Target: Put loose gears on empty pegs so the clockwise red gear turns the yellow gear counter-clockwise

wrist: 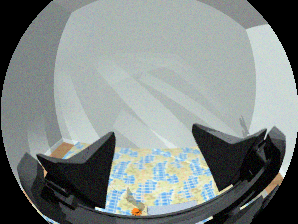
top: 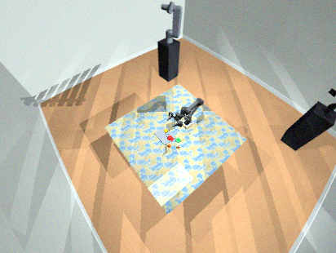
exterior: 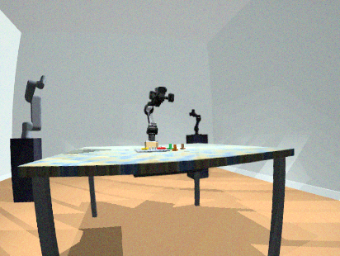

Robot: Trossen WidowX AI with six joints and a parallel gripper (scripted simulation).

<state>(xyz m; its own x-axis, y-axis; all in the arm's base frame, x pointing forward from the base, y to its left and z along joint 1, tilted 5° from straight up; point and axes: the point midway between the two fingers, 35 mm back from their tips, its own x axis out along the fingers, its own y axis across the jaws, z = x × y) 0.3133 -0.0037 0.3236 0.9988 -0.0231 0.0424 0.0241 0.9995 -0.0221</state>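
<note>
The orange gear is 4 cm ahead of my gripper tip, 4 cm to the left of it and 38 cm below it. From my gripper tip the other things lie so: green gear: 10 cm behind, 6 cm to the left, 38 cm below; grey board: 2 cm behind, 10 cm to the right, 39 cm below; red gear: 4 cm behind, 3 cm to the right, 38 cm below.
</note>
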